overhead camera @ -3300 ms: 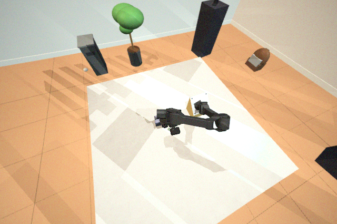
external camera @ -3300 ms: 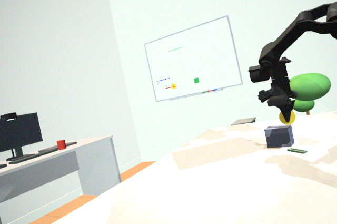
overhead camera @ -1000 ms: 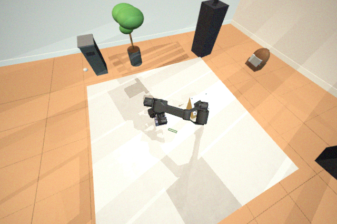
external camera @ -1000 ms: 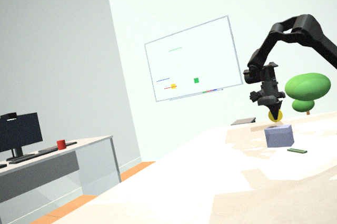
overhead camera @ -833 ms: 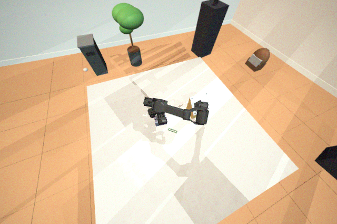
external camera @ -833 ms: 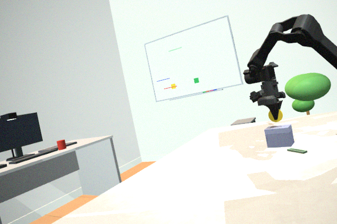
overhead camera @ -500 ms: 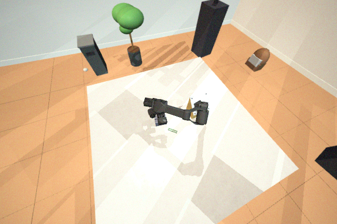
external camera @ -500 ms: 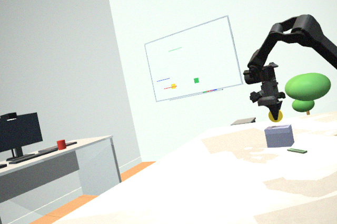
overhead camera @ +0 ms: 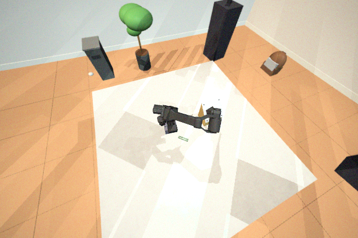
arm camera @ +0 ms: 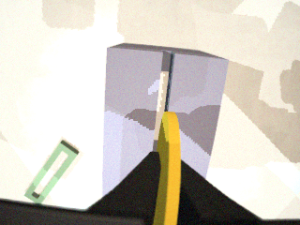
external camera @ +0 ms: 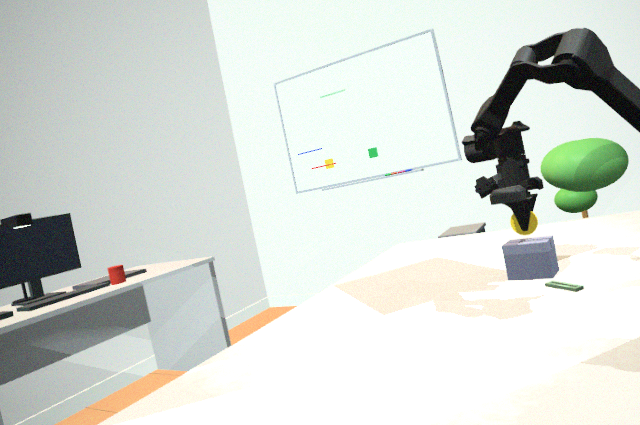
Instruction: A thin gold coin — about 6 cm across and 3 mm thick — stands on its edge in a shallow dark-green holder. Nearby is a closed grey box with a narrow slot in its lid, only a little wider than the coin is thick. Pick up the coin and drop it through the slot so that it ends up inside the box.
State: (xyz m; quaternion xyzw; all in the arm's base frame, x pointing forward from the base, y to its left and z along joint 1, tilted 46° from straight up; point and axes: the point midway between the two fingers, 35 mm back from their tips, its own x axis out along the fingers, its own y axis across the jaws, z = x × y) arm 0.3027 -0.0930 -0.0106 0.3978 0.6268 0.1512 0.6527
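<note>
The gold coin lies 2 cm above my gripper tip.
</note>
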